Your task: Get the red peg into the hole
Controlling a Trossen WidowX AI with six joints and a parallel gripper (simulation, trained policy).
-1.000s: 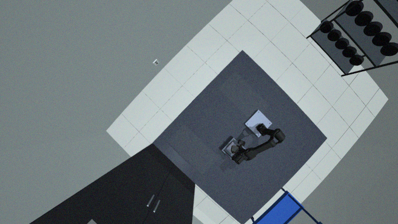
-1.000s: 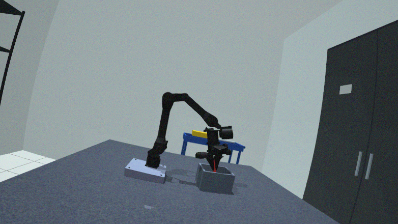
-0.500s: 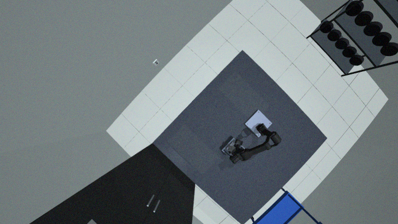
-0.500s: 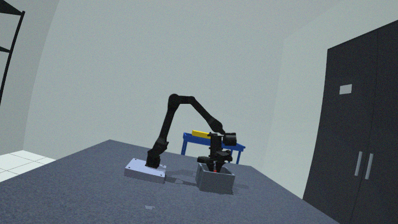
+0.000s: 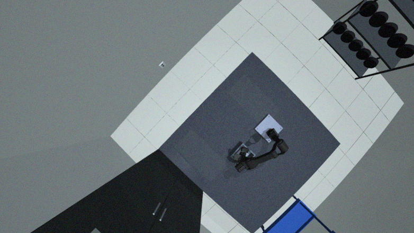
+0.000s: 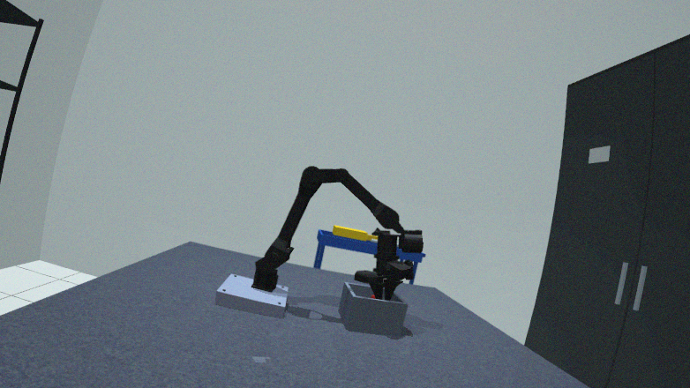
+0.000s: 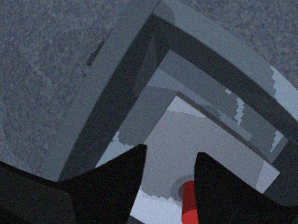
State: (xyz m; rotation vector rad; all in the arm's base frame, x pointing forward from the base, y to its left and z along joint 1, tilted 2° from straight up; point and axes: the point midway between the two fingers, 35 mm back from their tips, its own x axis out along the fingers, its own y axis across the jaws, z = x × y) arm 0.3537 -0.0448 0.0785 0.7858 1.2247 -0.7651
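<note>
Now: gripper tip 30 mm past the red peg, 20 mm above it and 10 mm to the right of it. Also, from my gripper tip: bottom plate 30 mm below, 30 mm behind, 20 mm to the left; grey box 50 mm below, 30 mm behind, 20 mm to the left.
</note>
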